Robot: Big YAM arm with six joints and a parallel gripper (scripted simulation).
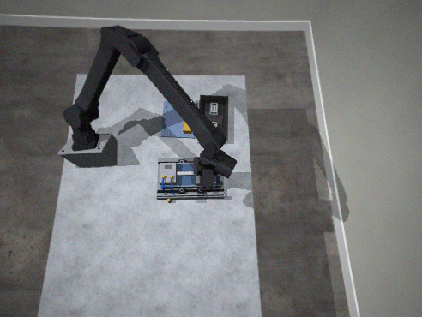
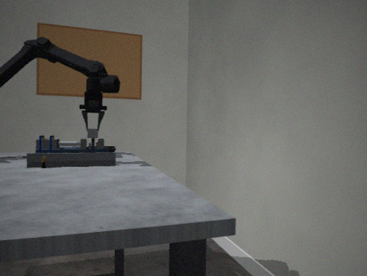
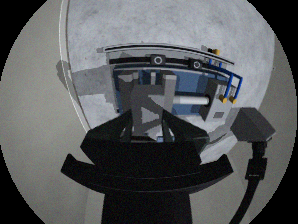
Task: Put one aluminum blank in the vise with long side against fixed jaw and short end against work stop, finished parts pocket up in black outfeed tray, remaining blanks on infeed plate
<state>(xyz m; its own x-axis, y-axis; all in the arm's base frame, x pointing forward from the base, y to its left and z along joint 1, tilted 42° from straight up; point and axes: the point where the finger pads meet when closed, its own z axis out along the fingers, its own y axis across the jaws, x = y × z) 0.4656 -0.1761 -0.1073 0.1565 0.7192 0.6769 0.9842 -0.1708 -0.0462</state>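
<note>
Now: the gray block 20 mm below my hand. From my hand the other things lie so: yellow brass blank 40 mm behind, 260 mm to the left, 110 mm below; then vise 70 mm behind, 20 mm to the left, 100 mm below; then blue infeed plate 70 mm behind, 320 mm to the left, 130 mm below.
</note>
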